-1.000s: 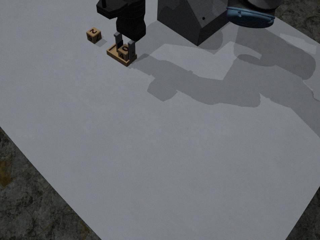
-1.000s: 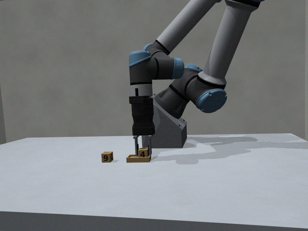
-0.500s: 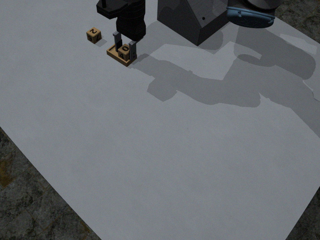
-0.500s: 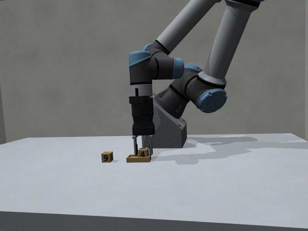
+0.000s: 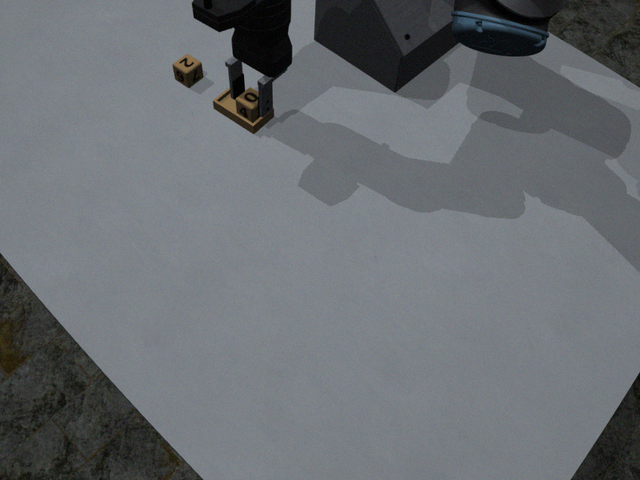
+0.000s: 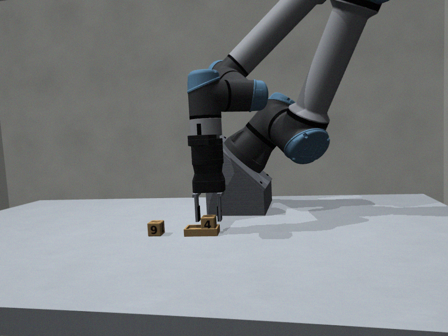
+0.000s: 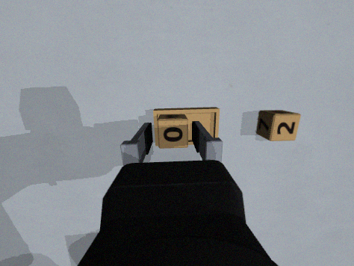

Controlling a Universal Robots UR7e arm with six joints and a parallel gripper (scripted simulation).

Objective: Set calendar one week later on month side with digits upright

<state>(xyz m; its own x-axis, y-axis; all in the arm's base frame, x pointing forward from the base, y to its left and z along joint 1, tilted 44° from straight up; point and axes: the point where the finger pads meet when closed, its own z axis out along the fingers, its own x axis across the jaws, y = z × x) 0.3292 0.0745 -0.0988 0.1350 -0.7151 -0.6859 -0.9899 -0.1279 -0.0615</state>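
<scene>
Right now the wooden tray is 2 cm to the right of my hand and 4 cm below it.
</scene>
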